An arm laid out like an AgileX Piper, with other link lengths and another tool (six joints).
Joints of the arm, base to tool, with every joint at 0 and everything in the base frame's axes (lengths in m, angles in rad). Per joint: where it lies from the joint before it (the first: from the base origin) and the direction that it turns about. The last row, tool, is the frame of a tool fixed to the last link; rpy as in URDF.
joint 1: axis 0 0 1 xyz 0 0 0.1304
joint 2: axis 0 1 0 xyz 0 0 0
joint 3: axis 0 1 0 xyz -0.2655 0 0.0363
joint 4: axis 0.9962 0 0.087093 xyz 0.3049 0 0.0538
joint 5: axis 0 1 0 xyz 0 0 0
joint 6: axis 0.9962 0 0.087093 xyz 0.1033 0 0.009
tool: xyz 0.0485 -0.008 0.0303 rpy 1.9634 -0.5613 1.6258
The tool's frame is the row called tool.
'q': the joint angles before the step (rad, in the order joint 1, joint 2, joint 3, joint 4, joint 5, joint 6). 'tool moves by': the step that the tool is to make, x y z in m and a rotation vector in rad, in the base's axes. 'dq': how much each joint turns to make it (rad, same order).
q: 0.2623, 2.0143, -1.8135, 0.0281, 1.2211, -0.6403
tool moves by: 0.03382, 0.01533, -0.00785, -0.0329, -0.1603, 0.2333
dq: 0.0000, 0.0916, -0.0835, 0.0025, -0.1486, -0.2494
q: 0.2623, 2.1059, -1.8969, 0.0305, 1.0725, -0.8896
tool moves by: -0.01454, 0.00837, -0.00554, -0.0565, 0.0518, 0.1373
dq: 0.0160, 0.0001, -0.0001, 0.0017, 0.0687, -0.1267
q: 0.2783, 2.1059, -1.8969, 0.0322, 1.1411, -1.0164
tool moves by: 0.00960, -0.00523, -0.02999, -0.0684, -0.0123, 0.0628
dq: -0.0041, 0.0546, 0.0062, -0.0510, -0.0536, -0.0624
